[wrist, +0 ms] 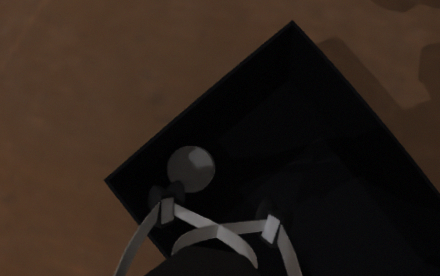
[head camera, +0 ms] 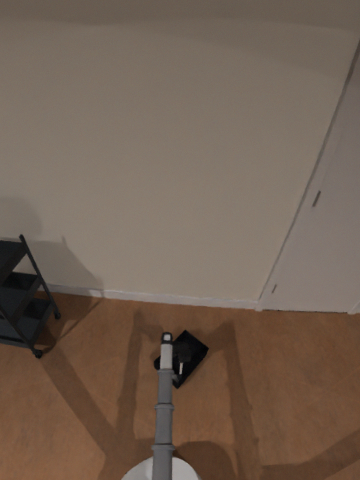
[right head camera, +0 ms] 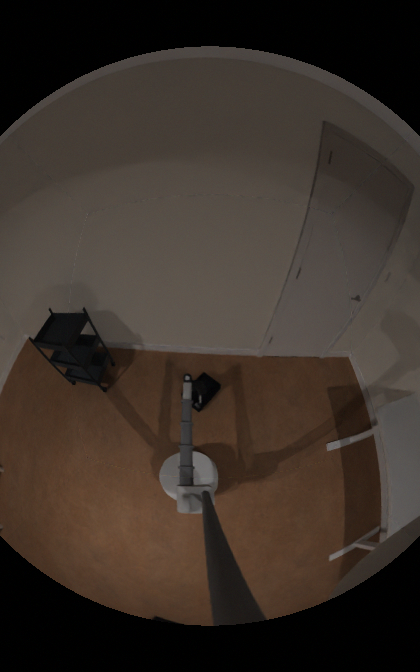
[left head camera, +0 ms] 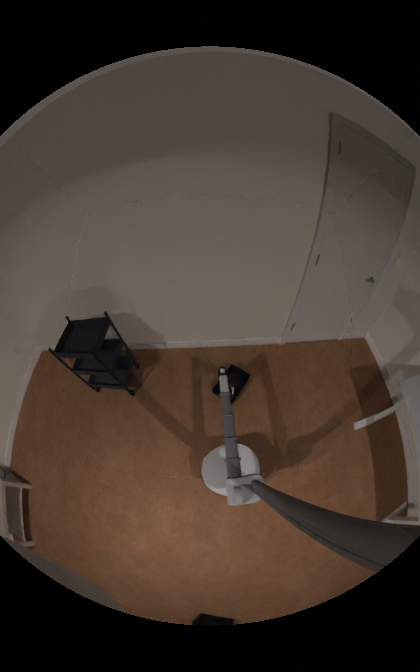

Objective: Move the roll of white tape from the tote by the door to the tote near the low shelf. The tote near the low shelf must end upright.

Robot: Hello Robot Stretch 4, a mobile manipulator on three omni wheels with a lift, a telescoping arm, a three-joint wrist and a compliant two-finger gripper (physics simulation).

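Places are measured from the robot's base along level axes (x ahead, y left, z up), in centimetres.
Pixels of known places: gripper, fingertip midpoint: (wrist: 220,204) (head camera: 179,370).
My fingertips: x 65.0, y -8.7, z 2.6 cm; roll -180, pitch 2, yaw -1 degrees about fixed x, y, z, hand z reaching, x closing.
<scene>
For each thing: its top centre in the pictures, then the offset to it from my fingertips.
- black tote, middle of its top: (wrist: 321,246) (head camera: 182,354) dx +8.3, dy -1.1, dz +4.7 cm
- tape, middle of its top: (wrist: 190,169) (head camera: 175,378) dx -3.8, dy +2.6, dz -2.6 cm
The black tote (head camera: 199,345) (left head camera: 242,373) (right head camera: 212,385) (wrist: 340,77) stands on the floor near the wall, left of the door. The roll of tape (wrist: 191,169) (head camera: 175,378) looks like a pale grey disc and lies inside it near its left corner in the wrist view. My gripper (wrist: 220,204) (head camera: 180,371) is partly open over the tote, with nothing between its fingers. In the wrist view its left fingertip overlaps the tape's lower left edge, and the right fingertip is well to the right. Whether the left finger touches the tape I cannot tell. The other tote cannot be identified for certain.
A black three-tier cart (head camera: 31,260) (left head camera: 82,336) (right head camera: 62,327) stands left by the wall. The door (head camera: 325,240) (left head camera: 345,250) (right head camera: 330,250) is at the right. A white table (right head camera: 402,450) is at the right edge. A dark object (left head camera: 213,620) shows at the bottom edge of the left head view.
</scene>
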